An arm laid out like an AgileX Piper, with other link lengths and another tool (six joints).
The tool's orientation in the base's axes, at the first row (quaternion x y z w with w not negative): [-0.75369, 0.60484, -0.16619, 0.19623]
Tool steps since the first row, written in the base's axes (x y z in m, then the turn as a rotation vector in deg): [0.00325, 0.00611, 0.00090, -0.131, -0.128, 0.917]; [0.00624, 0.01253, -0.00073, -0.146, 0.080, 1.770]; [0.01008, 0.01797, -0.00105, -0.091, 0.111, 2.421]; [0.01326, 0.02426, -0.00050, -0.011, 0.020, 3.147]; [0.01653, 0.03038, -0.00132, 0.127, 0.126, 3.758]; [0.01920, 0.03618, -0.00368, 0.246, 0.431, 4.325]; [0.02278, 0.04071, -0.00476, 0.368, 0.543, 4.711]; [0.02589, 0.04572, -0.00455, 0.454, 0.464, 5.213]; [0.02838, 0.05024, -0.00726, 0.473, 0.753, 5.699]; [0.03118, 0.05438, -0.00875, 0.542, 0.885, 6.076]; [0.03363, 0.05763, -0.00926, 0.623, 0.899, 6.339]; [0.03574, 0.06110, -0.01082, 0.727, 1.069, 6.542]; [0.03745, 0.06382, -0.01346, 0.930, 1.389, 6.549]
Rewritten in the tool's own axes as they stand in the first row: [-0.00526, -0.00437, 0.00138, 0.109, -0.320, -0.872]; [-0.01092, -0.00732, 0.00487, -0.086, -0.771, -1.600]; [-0.01542, -0.01145, 0.00753, -0.096, -1.147, -2.135]; [-0.02088, -0.01562, 0.00920, 0.019, -1.558, -2.734]; [-0.02617, -0.01915, 0.01209, -0.047, -1.999, -3.187]; [-0.03130, -0.02135, 0.01599, -0.312, -2.439, -3.592]; [-0.03498, -0.02471, 0.01910, -0.390, -2.756, -3.857]; [-0.03921, -0.02840, 0.02091, -0.288, -3.063, -4.258]; [-0.04313, -0.03003, 0.02491, -0.560, -3.376, -4.643]; [-0.04660, -0.03245, 0.02796, -0.669, -3.647, -4.924]; [-0.04926, -0.03489, 0.02990, -0.662, -3.849, -5.112]; [-0.05222, -0.03657, 0.03262, -0.803, -4.070, -5.221]; [-0.05454, -0.03722, 0.03600, -1.073, -4.307, -5.098]
